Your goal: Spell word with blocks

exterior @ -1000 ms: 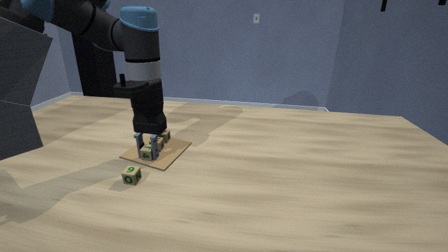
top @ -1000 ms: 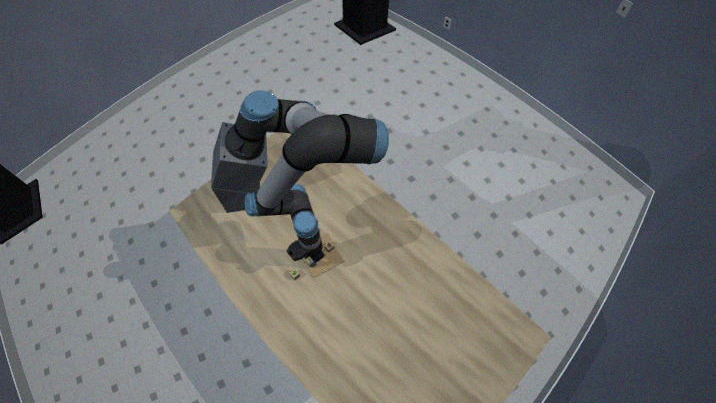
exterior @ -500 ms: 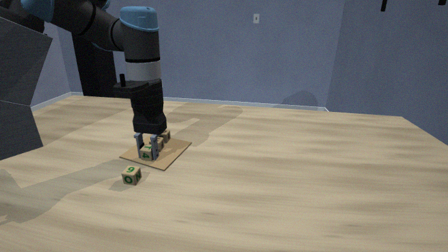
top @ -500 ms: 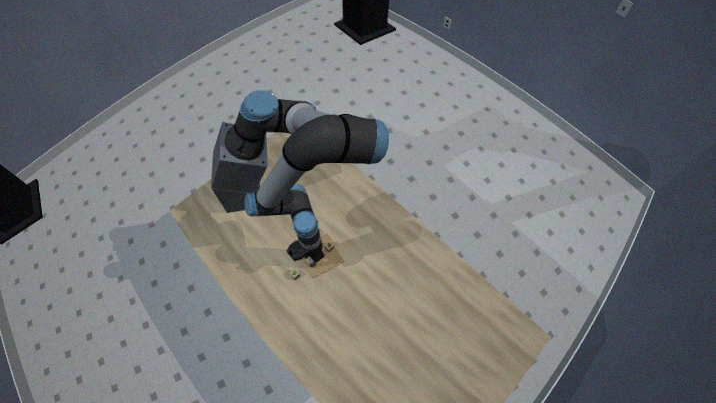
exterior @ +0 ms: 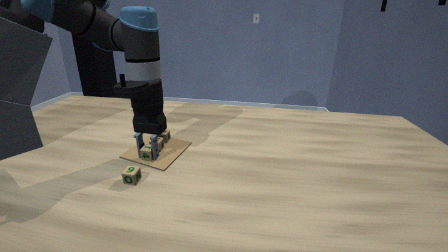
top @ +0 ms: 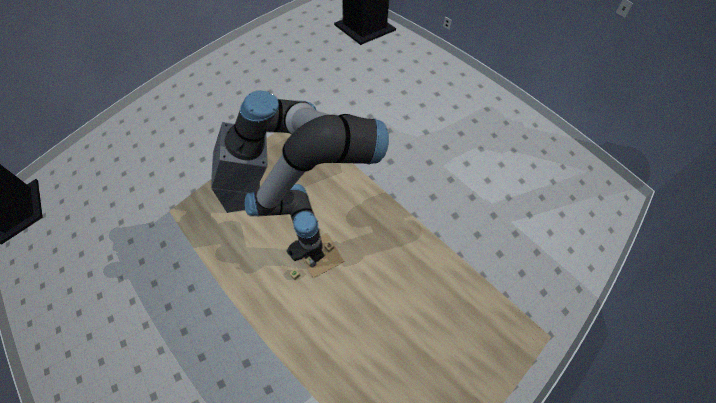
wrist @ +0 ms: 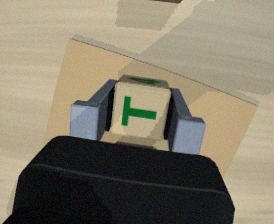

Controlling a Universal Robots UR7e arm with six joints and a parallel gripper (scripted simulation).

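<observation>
Right now my hand is right at the T block. From my hand the other things lie so: tan mat (5 cm to the left, 3 cm below, 1 cm behind); U block (5 cm to the left, 1 cm below); O block (8 cm to the right, 1 cm below, 1 cm ahead).
</observation>
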